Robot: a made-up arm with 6 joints.
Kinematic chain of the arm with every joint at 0, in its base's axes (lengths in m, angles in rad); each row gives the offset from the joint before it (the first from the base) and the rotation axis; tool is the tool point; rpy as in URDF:
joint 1: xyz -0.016 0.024 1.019 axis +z
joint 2: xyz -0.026 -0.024 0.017 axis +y
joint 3: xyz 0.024 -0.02 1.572 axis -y
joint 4: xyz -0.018 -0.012 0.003 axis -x
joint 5: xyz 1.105 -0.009 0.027 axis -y
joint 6: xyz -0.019 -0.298 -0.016 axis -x
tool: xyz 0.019 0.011 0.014 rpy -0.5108 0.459 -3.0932
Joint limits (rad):
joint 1: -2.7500..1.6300
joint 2: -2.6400..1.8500
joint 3: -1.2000..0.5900
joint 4: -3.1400..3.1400
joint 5: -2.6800..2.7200
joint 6: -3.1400..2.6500
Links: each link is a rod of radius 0.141 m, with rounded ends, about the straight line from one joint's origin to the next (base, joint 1, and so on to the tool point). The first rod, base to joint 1, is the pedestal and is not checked.
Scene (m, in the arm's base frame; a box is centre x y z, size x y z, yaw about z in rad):
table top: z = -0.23
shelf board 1: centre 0 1.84 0.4 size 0.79 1.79 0.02 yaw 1.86
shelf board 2: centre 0 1.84 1.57 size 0.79 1.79 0.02 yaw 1.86
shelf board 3: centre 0 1.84 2.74 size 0.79 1.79 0.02 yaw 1.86
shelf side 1: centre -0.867 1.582 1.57 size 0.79 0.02 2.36 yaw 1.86
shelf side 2: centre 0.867 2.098 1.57 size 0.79 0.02 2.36 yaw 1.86
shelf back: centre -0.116 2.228 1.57 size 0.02 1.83 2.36 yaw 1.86
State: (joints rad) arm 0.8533 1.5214 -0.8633 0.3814 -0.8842 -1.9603
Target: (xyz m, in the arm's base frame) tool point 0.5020 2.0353 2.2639
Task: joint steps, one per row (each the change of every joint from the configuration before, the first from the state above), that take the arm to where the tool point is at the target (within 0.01 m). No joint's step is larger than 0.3 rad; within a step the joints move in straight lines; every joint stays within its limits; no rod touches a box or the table.
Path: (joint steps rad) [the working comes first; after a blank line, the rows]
Joints at the target: 1.4556 0.6574 0.4415 0.7330 -0.8868 -1.9392
Straight joint move there: touches shelf board 2, shelf side 2.

1: 0.0747 -0.2634 0.1225 0.0318 -0.0003 0.0018
2: 0.0747 -0.2634 0.1224 0.0318 -0.0002 0.0018
3: 0.0747 -0.2633 0.1225 0.0318 -0.0003 0.0017
4: 0.0747 -0.2634 0.1225 0.0318 -0.0002 0.0018
5: 0.0747 -0.2634 0.1225 0.0319 -0.0003 0.0018
6: 0.0762 0.1510 0.2308 0.0641 -0.0004 0.0041
7: 0.0763 0.1509 0.2308 0.0642 -0.0005 0.0040
8: 0.0763 0.1510 0.2308 0.0642 -0.0004 0.0041

